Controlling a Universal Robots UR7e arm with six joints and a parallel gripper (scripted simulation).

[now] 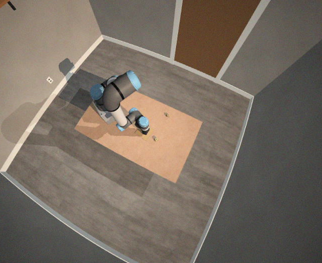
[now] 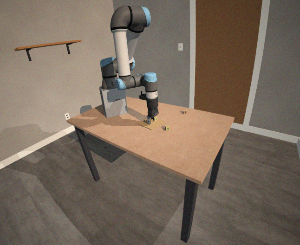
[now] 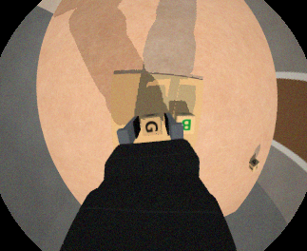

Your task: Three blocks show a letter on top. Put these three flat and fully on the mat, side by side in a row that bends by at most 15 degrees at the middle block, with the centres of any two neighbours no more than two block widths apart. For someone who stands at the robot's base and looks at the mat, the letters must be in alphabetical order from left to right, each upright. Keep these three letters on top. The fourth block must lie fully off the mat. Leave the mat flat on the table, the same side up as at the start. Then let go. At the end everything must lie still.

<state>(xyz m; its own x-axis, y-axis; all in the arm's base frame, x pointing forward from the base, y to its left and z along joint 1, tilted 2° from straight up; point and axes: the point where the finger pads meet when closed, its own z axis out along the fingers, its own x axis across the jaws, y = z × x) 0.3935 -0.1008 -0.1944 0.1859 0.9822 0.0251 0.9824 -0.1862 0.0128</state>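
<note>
My hand is 20 mm above the tan mat.
</note>
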